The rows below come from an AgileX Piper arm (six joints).
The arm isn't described. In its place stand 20 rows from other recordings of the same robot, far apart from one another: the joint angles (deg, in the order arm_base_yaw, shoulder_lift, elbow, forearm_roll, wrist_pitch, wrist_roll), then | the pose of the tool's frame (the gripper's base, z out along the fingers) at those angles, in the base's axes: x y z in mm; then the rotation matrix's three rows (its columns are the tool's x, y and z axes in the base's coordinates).
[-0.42, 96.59, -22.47, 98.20, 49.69, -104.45] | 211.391, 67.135, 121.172; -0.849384, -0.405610, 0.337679; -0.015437, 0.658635, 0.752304; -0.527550, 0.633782, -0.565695
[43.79, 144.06, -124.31, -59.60, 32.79, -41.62] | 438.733, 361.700, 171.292; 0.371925, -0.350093, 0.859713; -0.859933, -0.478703, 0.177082; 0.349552, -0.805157, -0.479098
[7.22, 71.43, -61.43, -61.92, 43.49, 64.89] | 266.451, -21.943, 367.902; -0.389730, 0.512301, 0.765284; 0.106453, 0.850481, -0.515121; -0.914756, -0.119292, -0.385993
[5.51, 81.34, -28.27, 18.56, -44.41, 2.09] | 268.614, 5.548, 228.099; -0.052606, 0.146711, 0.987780; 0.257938, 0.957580, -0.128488; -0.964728, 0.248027, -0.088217
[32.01, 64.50, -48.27, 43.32, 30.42, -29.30] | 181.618, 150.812, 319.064; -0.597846, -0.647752, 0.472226; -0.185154, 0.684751, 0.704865; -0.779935, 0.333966, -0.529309
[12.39, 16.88, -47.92, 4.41, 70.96, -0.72] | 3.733, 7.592, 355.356; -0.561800, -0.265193, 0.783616; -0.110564, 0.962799, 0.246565; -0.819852, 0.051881, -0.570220
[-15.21, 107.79, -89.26, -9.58, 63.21, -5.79] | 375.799, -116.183, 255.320; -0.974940, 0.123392, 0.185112; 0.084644, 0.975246, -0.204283; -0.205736, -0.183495, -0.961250
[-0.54, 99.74, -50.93, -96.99, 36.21, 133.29] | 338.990, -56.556, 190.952; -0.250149, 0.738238, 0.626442; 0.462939, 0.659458, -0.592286; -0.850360, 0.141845, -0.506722
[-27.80, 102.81, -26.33, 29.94, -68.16, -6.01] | 228.822, -168.302, 150.168; -0.009617, 0.826315, 0.563126; 0.111246, 0.560541, -0.820621; -0.993746, 0.054754, -0.097314
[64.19, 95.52, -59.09, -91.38, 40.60, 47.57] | 205.995, 289.953, 253.551; 0.149183, -0.467512, 0.871307; -0.908610, 0.282814, 0.307318; -0.390093, -0.837525, -0.382595
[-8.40, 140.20, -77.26, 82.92, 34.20, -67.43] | 430.829, -12.309, 6.116; -0.885001, 0.085527, 0.457665; 0.334075, 0.801321, 0.496264; -0.324293, 0.592089, -0.737743
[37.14, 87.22, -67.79, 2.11, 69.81, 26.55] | 223.165, 172.968, 275.246; -0.982740, -0.175258, 0.059218; -0.169728, 0.981536, 0.088199; -0.073582, 0.076626, -0.994341
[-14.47, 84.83, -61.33, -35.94, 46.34, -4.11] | 281.251, -112.486, 278.517; -0.936464, -0.045293, 0.347827; -0.235673, 0.815701, -0.528290; -0.259794, -0.576698, -0.774549
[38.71, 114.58, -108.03, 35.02, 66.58, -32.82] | 311.924, 311.397, 309.585; -0.456172, -0.889196, -0.035175; -0.688781, 0.327776, 0.646641; -0.563461, 0.319207, -0.761983
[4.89, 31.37, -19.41, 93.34, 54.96, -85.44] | 76.293, 81.179, 292.375; -0.193102, -0.841885, 0.503926; 0.087503, 0.496770, 0.863460; -0.977269, 0.210831, -0.022260
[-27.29, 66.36, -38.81, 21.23, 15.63, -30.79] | 212.299, -99.539, 266.599; -0.597409, 0.285197, 0.749510; 0.108389, 0.954765, -0.276905; -0.794578, -0.084186, -0.601297
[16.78, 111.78, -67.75, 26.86, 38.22, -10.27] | 349.935, 132.087, 146.036; -0.972063, -0.161012, 0.170789; -0.094430, 0.934408, 0.343459; -0.214887, 0.317736, -0.923508
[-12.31, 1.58, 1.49, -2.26, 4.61, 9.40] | 58.109, -12.976, 195.534; -0.018417, 0.220296, 0.975259; 0.131367, 0.967502, -0.216063; -0.991163, 0.124138, -0.046758
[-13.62, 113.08, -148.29, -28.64, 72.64, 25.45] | 372.621, -133.119, 505.630; -0.303716, 0.706448, 0.639287; 0.328777, 0.707478, -0.625605; -0.894239, 0.020177, -0.447136
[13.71, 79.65, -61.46, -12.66, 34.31, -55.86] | 292.329, 59.745, 306.035; -0.143811, -0.710724, 0.688614; -0.970891, 0.236017, 0.040833; -0.191546, -0.662697, -0.723977
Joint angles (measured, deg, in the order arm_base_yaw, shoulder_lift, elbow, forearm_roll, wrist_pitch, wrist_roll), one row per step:
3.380 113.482 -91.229 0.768 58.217 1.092
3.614 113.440 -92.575 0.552 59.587 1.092
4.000 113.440 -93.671 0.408 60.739 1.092
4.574 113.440 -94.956 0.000 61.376 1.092
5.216 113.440 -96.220 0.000 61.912 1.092
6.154 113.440 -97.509 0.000 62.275 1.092
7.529 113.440 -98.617 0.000 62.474 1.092
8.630 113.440 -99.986 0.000 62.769 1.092
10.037 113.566 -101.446 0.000 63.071 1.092
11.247 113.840 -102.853 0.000 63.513 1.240
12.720 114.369 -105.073 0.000 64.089 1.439
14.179 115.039 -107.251 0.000 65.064 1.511
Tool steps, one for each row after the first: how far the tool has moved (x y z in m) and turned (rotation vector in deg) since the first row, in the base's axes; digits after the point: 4 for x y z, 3 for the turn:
0.0010 0.0015 0.0061 -0.201 -0.030 0.311
0.0016 0.0042 0.0108 -0.341 0.016 0.744
0.0032 0.0079 0.0166 -0.691 -0.659 1.418
0.0046 0.0128 0.0224 -0.634 -1.389 2.055
0.0060 0.0199 0.0285 -0.547 -2.318 2.987
0.0066 0.0302 0.0338 -0.435 -3.230 4.355
0.0075 0.0387 0.0403 -0.293 -4.303 5.448
0.0081 0.0495 0.0464 -0.122 -5.333 6.846
0.0087 0.0588 0.0510 0.066 -6.014 7.908
0.0102 0.0706 0.0577 0.360 -7.110 9.180
0.0109 0.0823 0.0628 0.555 -7.631 10.564

